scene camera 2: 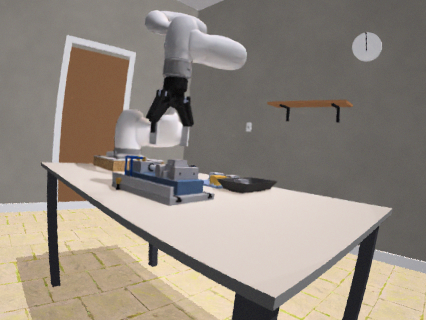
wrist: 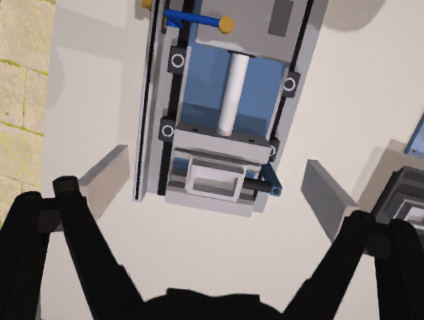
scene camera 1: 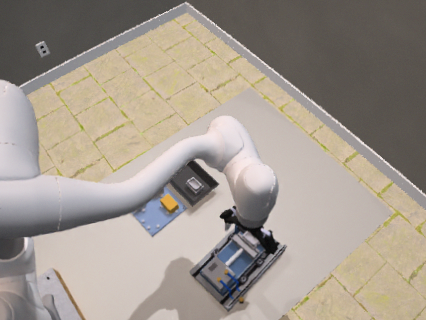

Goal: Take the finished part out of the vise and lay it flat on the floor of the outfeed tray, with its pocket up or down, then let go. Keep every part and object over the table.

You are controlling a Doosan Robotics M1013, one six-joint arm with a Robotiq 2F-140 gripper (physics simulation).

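Frame: origin at the arm's base, x ahead, y left, z up, level; metres.
Seen in the pictures: gripper, fingertip midpoint: [scene camera 2: 169, 145] [wrist: 216, 168] [scene camera 1: 246, 241]; arm's base, link origin: [scene camera 2: 127, 158].
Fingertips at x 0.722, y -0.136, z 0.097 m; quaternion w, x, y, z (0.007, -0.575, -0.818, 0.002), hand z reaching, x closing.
Note:
Pixels of each thing's top centre, then the offset from my fingertips to it.
- finished part, top centre: [wrist: 215, 183] [scene camera 2: 177, 159] [scene camera 1: 251, 237] dx +0.033, dy +0.013, dz -0.042 m
- vise, top centre: [wrist: 224, 116] [scene camera 2: 162, 162] [scene camera 1: 239, 252] dx -0.029, dy -0.006, dz -0.058 m
- grey pocketed part, top centre: [wrist: 420, 218] [scene camera 1: 194, 183] dx -0.004, dy +0.331, dz -0.110 m
- blue plate, top centre: [scene camera 1: 154, 204] [scene camera 2: 217, 182] dx -0.176, dy +0.354, dz -0.148 m
- orange block, top centre: [scene camera 1: 169, 201] [scene camera 2: 218, 176] dx -0.126, dy +0.316, dz -0.113 m
- short black rod, top centre: [wrist: 256, 187] dx +0.028, dy +0.060, dz -0.061 m
The finished part [wrist: 217, 170], a light grey block with a rectangular pocket facing up, sits in the vise [scene camera 1: 215, 270] [scene camera 2: 150, 186] [wrist: 250, 25], beside the grey jaw at the end of the white rod. My gripper [scene camera 1: 248, 231] [scene camera 2: 169, 140] [wrist: 216, 168] is open and empty. It hangs well above that end of the vise, with its fingers on either side of the part in the wrist view. The dark outfeed tray [scene camera 1: 206, 179] [scene camera 2: 247, 186] [wrist: 400, 175] stands apart from the vise. Another grey pocketed part [scene camera 1: 194, 185] lies in it, pocket up.
A blue plate [scene camera 1: 155, 220] with pale pegs and an orange block [scene camera 1: 169, 203] [scene camera 2: 216, 180] lies beside the tray. Blue handles [wrist: 195, 19] with orange ends stand at the vise's far end. A short black rod [wrist: 257, 185] with a blue end is next to the part.

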